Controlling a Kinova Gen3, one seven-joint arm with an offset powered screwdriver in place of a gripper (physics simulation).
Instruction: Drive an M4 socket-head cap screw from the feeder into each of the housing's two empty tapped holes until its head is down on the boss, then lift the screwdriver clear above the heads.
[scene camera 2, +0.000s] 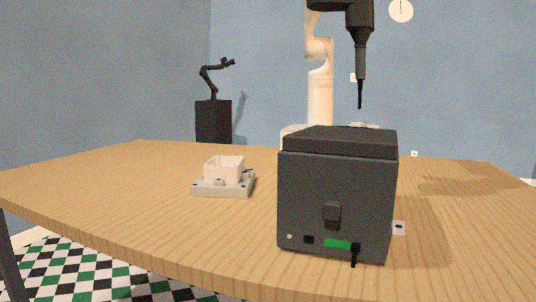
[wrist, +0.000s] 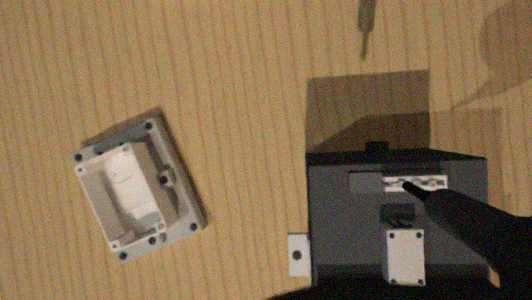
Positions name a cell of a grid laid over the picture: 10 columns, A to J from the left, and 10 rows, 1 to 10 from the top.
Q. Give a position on a grey fixture plate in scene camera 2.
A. D7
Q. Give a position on a grey fixture plate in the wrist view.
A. D5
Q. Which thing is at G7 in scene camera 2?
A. A dark grey feeder.
